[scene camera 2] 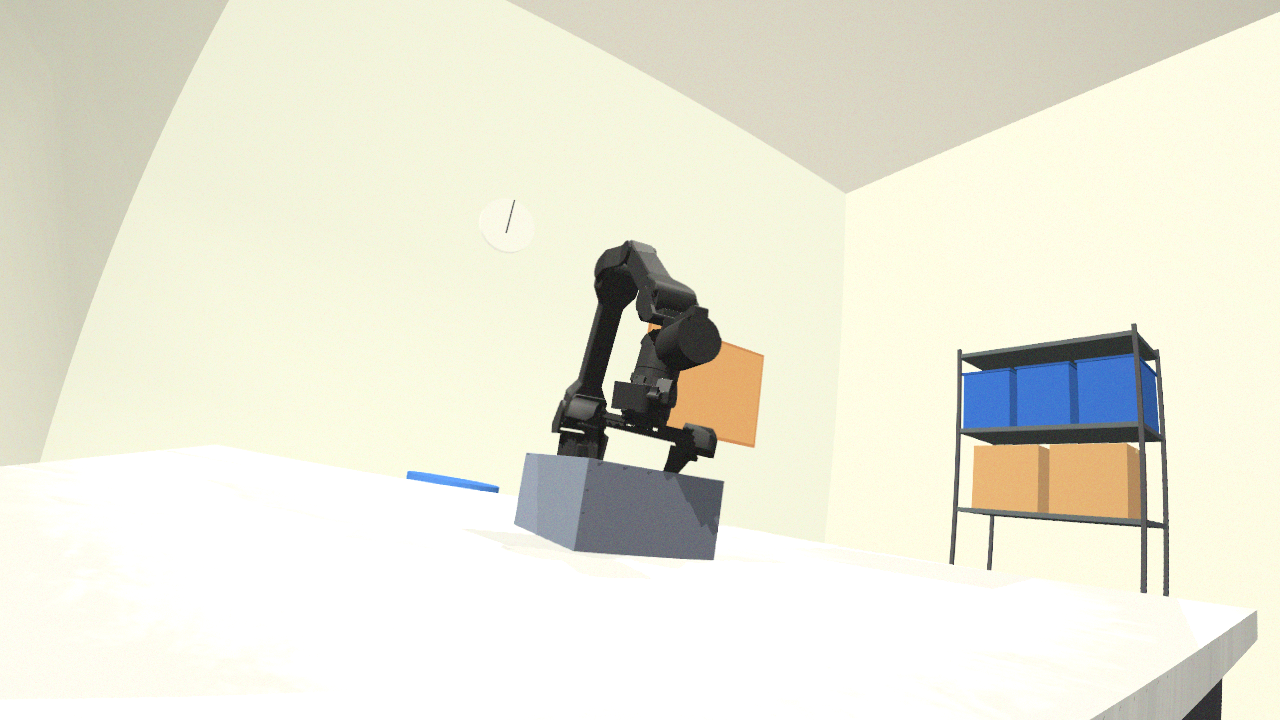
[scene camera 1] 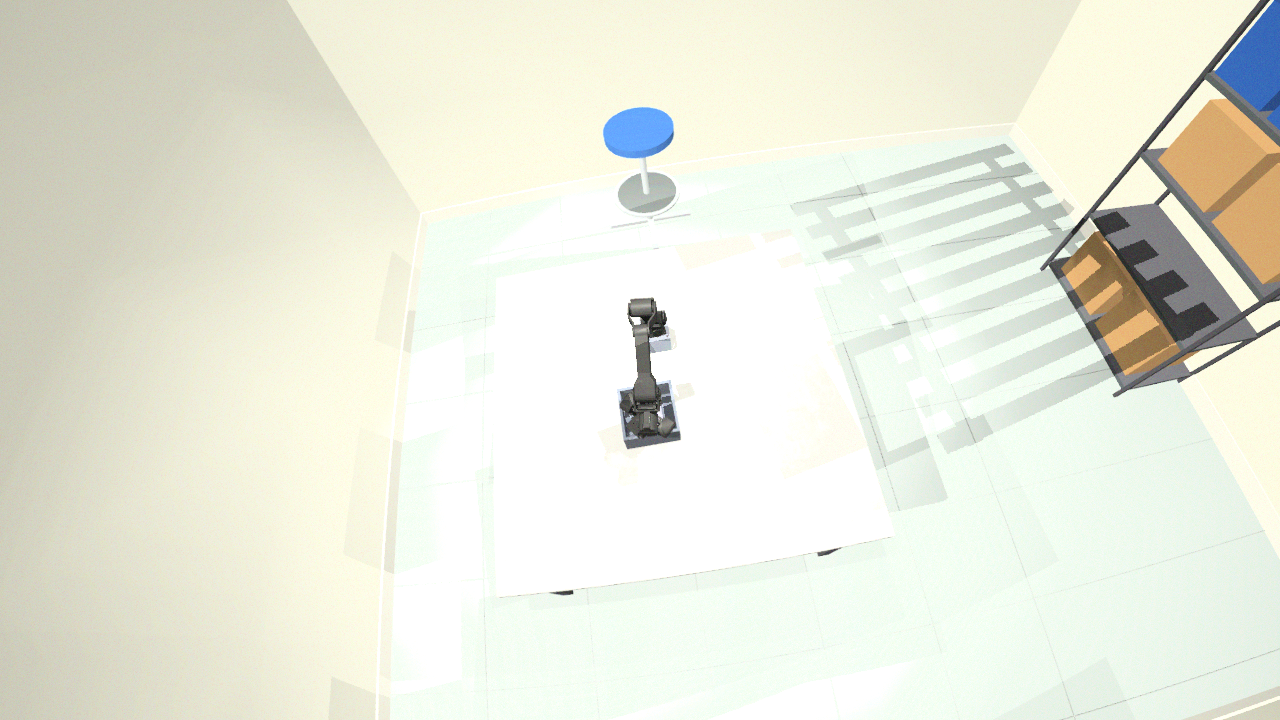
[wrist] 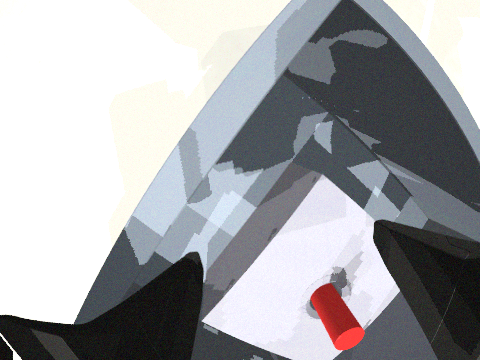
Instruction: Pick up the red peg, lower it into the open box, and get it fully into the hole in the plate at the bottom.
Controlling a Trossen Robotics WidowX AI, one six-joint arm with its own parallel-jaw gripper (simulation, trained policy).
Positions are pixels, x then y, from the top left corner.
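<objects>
Grey box: visible in scene camera 1, scene camera 2 and the wrist view point(359, 98). Same spot on the box: point(scene camera 2: 588, 505) and point(scene camera 1: 628, 444).
</objects>
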